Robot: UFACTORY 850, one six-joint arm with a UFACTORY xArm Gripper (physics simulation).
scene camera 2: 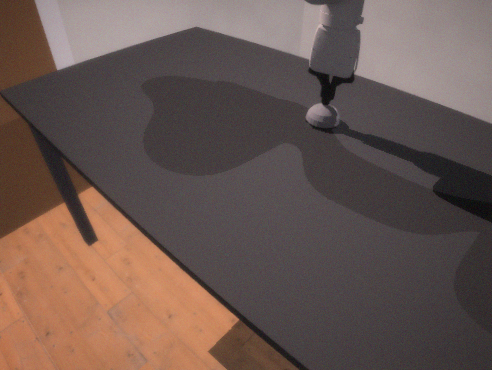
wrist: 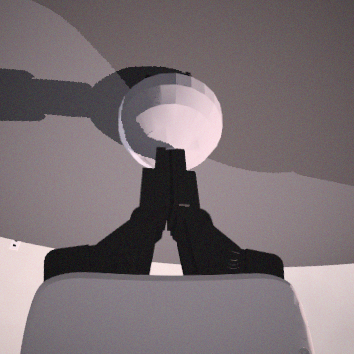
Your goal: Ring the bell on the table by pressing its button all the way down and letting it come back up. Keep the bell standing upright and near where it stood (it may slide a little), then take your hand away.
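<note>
A pale, dome-shaped bell [scene camera 2: 321,116] [wrist: 180,125] stands upright on the dark table [scene camera 2: 225,210]. My gripper [scene camera 2: 326,102] [wrist: 167,164] is shut, with nothing between its black fingers. It points down, and its fingertips are at the top of the dome, at or very close to its surface. In the wrist view the fingertips cover the lower middle of the dome. The bell's button does not show; the fingertips hide the place where they meet the dome, so I cannot tell how far down it is.
Shadows of the arm and of other shapes lie across the table top. The table's far edge runs behind the bell, with a pale wall beyond it. A brown panel stands past the left end of the table, and the wooden floor [scene camera 2: 150,300] shows below the near edge.
</note>
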